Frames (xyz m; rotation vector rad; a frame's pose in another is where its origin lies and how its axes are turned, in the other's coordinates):
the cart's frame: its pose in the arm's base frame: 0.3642 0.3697 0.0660 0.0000 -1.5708 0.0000
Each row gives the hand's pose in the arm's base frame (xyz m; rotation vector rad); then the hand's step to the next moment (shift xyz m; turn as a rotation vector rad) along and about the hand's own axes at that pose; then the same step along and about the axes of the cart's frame.
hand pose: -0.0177 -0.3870 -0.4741 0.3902 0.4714 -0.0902
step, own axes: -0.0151 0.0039 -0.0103 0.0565 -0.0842 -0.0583
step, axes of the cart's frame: -0.0002 0.0075 0.0171 -0.1027 -0.0549 -0.0108
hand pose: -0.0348 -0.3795 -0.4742 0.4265 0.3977 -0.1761
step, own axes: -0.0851 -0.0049 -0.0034 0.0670 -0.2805 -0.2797
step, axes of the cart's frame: 0.0303 0.0042 0.0797 -0.3639 -0.1356 0.1029
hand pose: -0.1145 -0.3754 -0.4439 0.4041 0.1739 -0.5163
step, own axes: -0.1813 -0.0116 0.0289 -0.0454 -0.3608 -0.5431
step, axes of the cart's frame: 0.0697 0.0592 0.1596 -0.6000 -0.0396 0.2563
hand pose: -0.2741 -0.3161 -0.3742 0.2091 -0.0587 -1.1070
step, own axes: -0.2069 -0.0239 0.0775 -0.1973 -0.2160 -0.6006
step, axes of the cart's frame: 0.0829 0.1636 0.1255 -0.6191 0.1662 0.1880
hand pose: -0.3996 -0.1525 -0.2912 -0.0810 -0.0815 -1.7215
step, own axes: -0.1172 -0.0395 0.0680 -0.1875 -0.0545 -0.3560
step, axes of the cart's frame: 0.0555 0.1281 0.0208 -0.3735 0.1567 0.0281
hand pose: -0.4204 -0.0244 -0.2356 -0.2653 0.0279 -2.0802
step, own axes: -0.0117 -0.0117 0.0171 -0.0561 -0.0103 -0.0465
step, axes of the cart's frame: 0.0161 0.0175 0.0010 -0.0540 0.0493 -0.0087
